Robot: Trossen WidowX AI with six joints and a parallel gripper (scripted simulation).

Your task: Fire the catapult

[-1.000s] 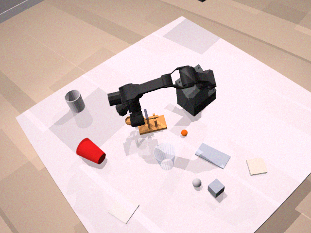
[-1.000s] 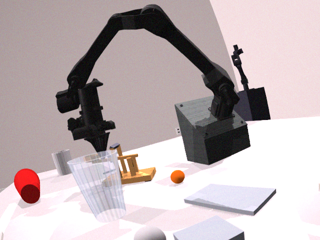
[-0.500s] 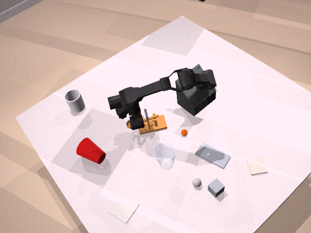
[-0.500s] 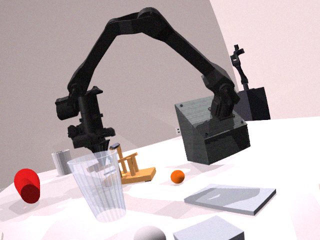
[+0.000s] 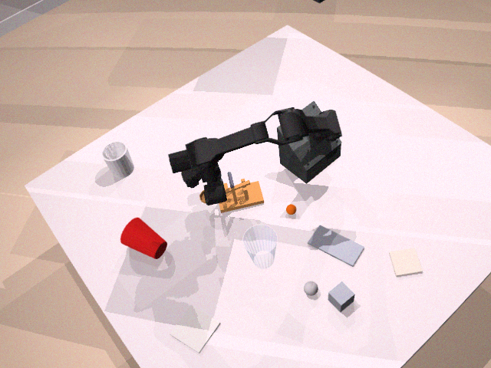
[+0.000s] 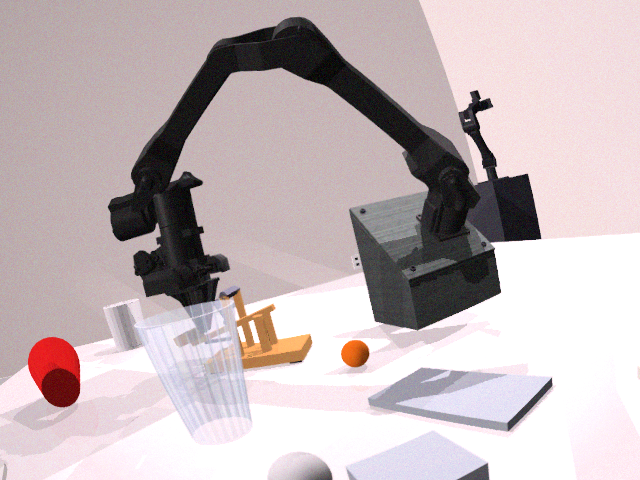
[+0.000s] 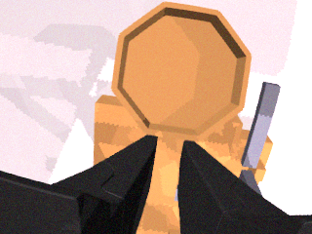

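My gripper tip is 30 mm past the wooden catapult. The rest, counted from my gripper tip: orange ball 140 mm behind, 190 mm to the left, 40 mm below; then white mug 160 mm ahead, 360 mm to the right, 30 mm below; then clear ribbed cup 30 mm ahead, 250 mm to the left, 20 mm below.
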